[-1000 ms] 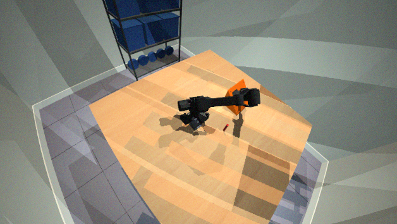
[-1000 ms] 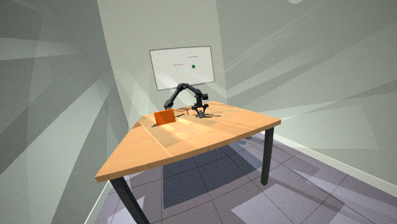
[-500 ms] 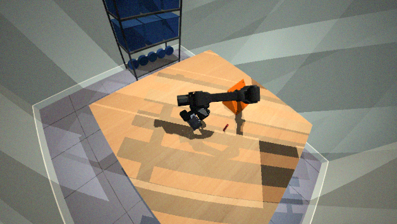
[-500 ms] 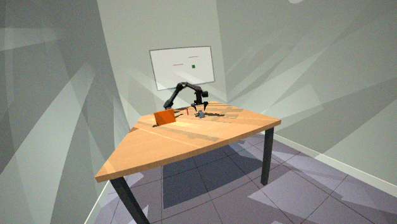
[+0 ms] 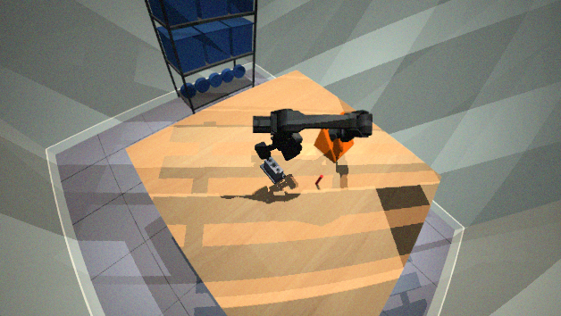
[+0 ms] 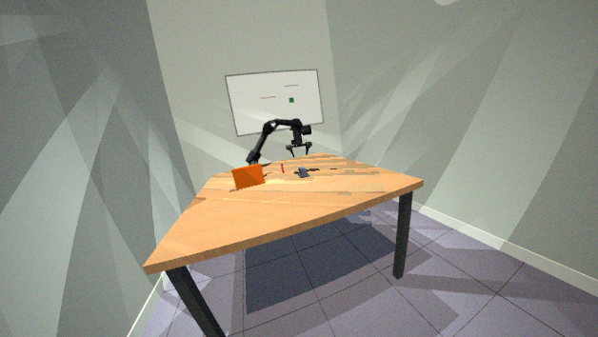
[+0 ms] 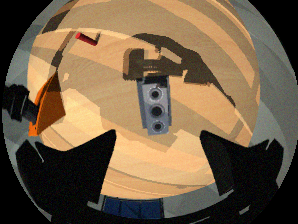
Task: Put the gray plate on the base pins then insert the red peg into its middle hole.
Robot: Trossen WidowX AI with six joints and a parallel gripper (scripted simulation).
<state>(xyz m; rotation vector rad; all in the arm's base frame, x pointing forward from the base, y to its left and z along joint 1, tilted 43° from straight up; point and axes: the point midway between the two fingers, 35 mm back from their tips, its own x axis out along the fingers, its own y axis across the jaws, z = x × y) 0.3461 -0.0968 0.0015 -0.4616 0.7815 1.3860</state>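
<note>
The red peg lies 18 cm to the left of my gripper tip, 12 cm behind it and 10 cm below it. Round my gripper tip: gray plate: 9 cm below; then base: 13 cm below.
</note>
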